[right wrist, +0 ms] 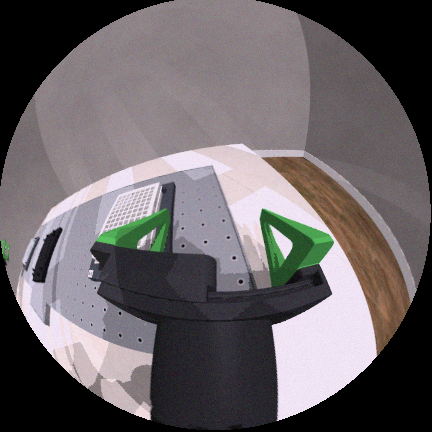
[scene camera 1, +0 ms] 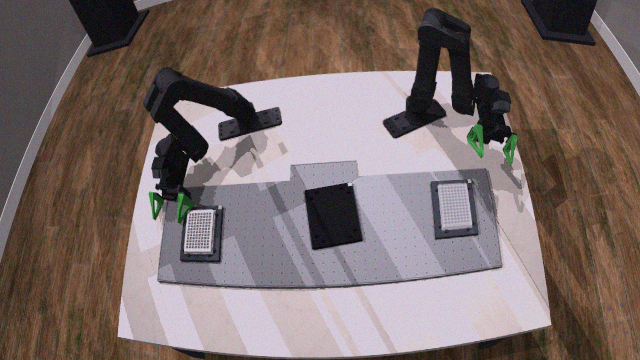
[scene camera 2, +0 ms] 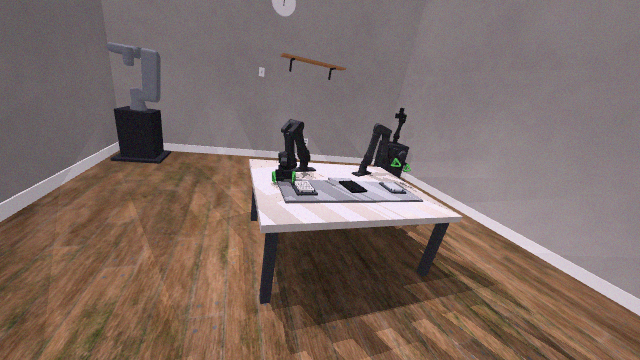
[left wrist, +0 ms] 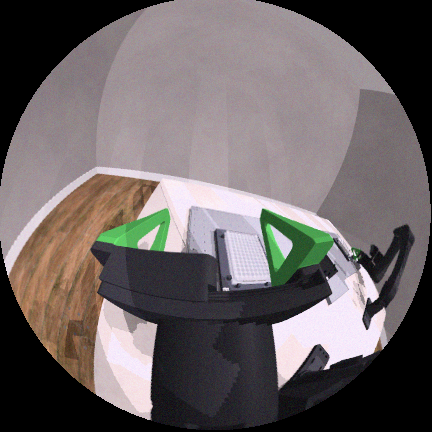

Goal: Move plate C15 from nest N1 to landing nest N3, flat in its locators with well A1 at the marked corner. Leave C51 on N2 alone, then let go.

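Note:
A white well plate (scene camera 1: 200, 231) (scene camera 2: 304, 186) (right wrist: 132, 205) lies in a dark nest (scene camera 1: 218, 237) at picture left. A paler plate (scene camera 1: 455, 206) (scene camera 2: 394, 187) (left wrist: 246, 256) lies in a dark nest (scene camera 1: 445, 235) (left wrist: 220, 255) at picture right. I cannot read which is C15 or C51. A black nest (scene camera 1: 333, 216) (scene camera 2: 353, 186) (right wrist: 47, 255) between them holds no plate. Each nest has a small white corner mark. My right gripper (scene camera 1: 167, 219) (scene camera 2: 284, 179) (right wrist: 214, 213) is open, above and behind the left-hand plate. My left gripper (scene camera 1: 496, 159) (scene camera 2: 402, 166) (left wrist: 214, 213) is open, behind and right of the paler plate.
All three nests stand on a grey perforated board (scene camera 1: 260, 255) on the white table (scene camera 1: 425, 310). The arm bases (scene camera 1: 250, 123) (scene camera 1: 415, 120) are bolted behind the board. The left gripper is near the table's right edge in scene camera 1.

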